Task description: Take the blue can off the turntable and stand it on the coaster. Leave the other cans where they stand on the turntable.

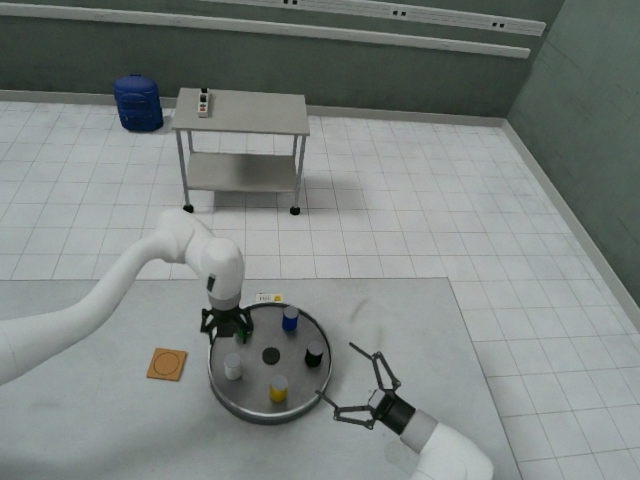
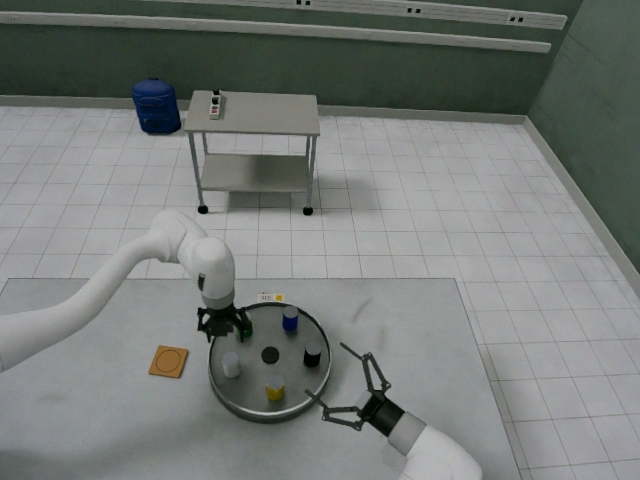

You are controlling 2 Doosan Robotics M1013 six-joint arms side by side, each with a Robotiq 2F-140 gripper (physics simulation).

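Places are measured from the left arm's base along level axes (x ahead, y left, z up), in centimetres.
Pixels of known places: left gripper, between the fingertips: [image 1: 228, 340] [image 2: 226, 339]; right gripper, between the fingertips: [image 1: 333, 367] [image 2: 324, 367].
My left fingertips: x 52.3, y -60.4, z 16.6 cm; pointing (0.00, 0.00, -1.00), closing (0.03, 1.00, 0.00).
Note:
For each thing: its middle in the pictures, then the offset to it from my left fingertips. "*": a spot on its surface instead.
- blue can, middle of its body: [image 1: 290, 318] [image 2: 290, 318] dz -6.9, dx +10.9, dy -21.1 cm
- turntable, a spot on its surface: [image 1: 268, 415] [image 2: 264, 414] * dz -9.2, dx -21.1, dy -11.6 cm
- black can, middle of its body: [image 1: 314, 354] [image 2: 312, 354] dz -6.9, dx -3.2, dy -27.8 cm
- yellow can, middle of its body: [image 1: 278, 388] [image 2: 275, 387] dz -6.9, dx -13.9, dy -15.1 cm
- white can, middle of its body: [image 1: 233, 366] [image 2: 231, 365] dz -6.9, dx -5.6, dy -1.3 cm
- green can, a spot on its surface: [image 1: 240, 333] * dz -8.5, dx +7.1, dy -3.8 cm
- brown coaster, middle of its body: [image 1: 166, 364] [image 2: 168, 361] dz -16.0, dx +1.1, dy +20.8 cm
- yellow label, a spot on its surface: [image 1: 269, 298] [image 2: 271, 298] * dz -10.8, dx +22.3, dy -14.7 cm
The blue can [image 1: 290, 319] [image 2: 290, 319] stands at the back of the turntable [image 1: 268, 415] [image 2: 268, 414]. The black can [image 1: 313, 355] [image 2: 312, 354], yellow can [image 1: 278, 389] [image 2: 275, 389], white can [image 1: 233, 367] [image 2: 231, 366] and green can [image 1: 240, 333] [image 2: 248, 329] also stand on it. The green can is partly hidden by a left finger. The brown coaster [image 1: 166, 363] [image 2: 168, 361] lies left of the turntable. My left gripper [image 1: 227, 341] [image 2: 225, 340] is open, over the turntable's back left edge. My right gripper [image 1: 333, 367] [image 2: 324, 367] is open and empty at the turntable's right edge, fingers pointing up-left.
A small white and yellow label [image 1: 269, 298] [image 2: 270, 298] lies behind the turntable. The left arm reaches in from the left, behind the coaster. A grey cart [image 1: 248, 111] [image 2: 261, 111] and a blue backpack [image 1: 138, 103] [image 2: 156, 106] stand far back.

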